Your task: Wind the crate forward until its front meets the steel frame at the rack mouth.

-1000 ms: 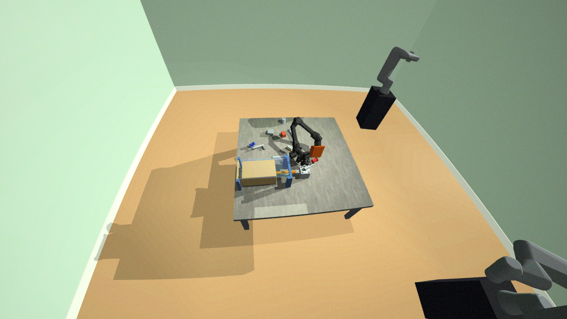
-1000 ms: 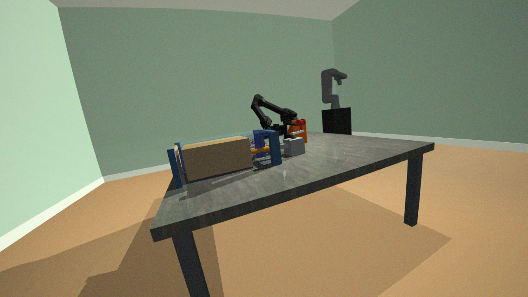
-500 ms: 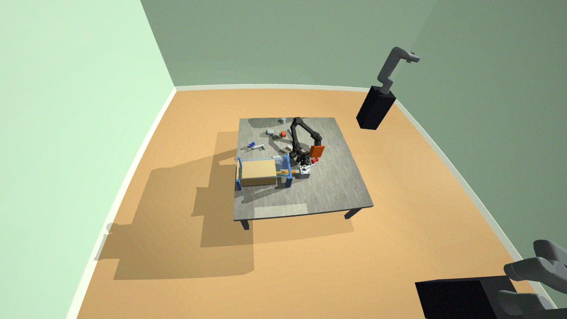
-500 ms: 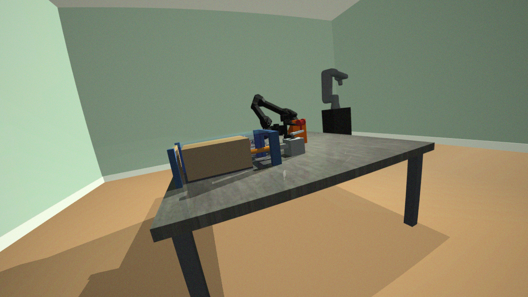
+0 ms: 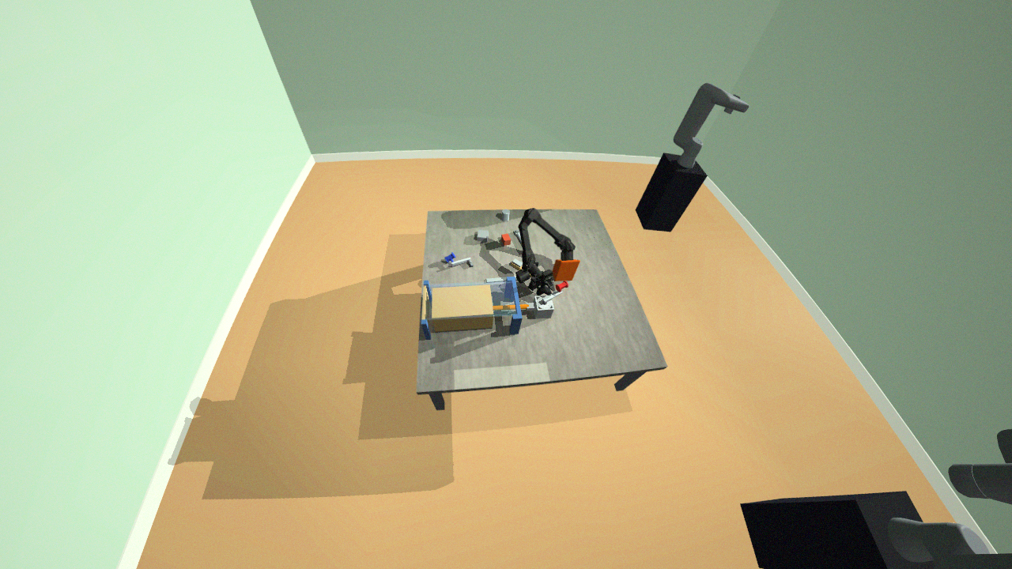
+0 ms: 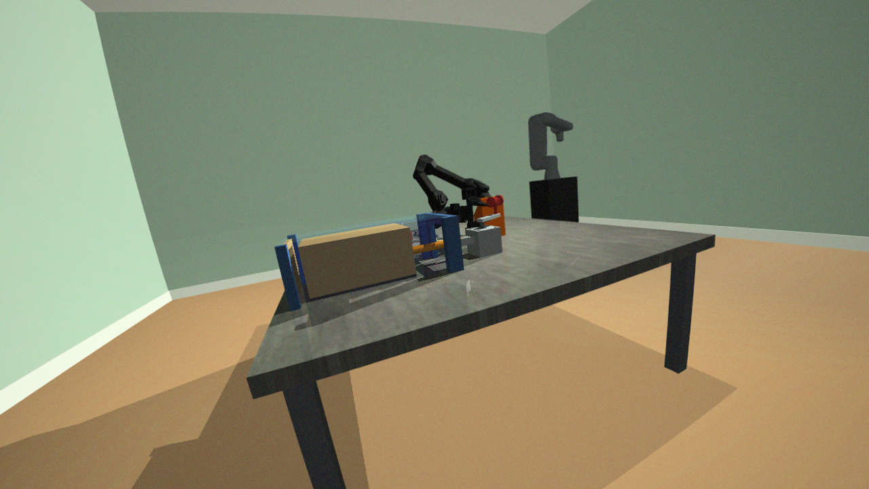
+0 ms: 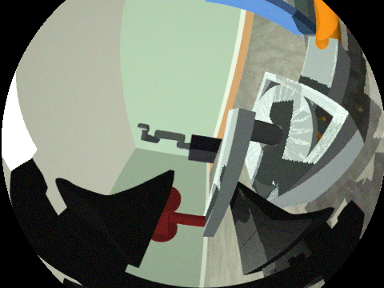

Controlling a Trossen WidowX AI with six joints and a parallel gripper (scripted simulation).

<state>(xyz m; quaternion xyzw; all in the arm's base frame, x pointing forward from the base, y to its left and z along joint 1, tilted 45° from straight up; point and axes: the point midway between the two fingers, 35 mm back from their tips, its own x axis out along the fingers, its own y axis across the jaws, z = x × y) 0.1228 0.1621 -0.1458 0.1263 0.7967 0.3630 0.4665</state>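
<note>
The red knob is 40 mm behind my gripper tip, 30 mm to the right of it and 20 mm above it. Also, from my gripper tip: tan-handled tool: 140 mm ahead, 270 mm to the right, 120 mm below; grey winch: 30 mm ahead, 10 mm to the left, 100 mm below; grey bar: 260 mm ahead, 190 mm to the right, 130 mm below.
</note>
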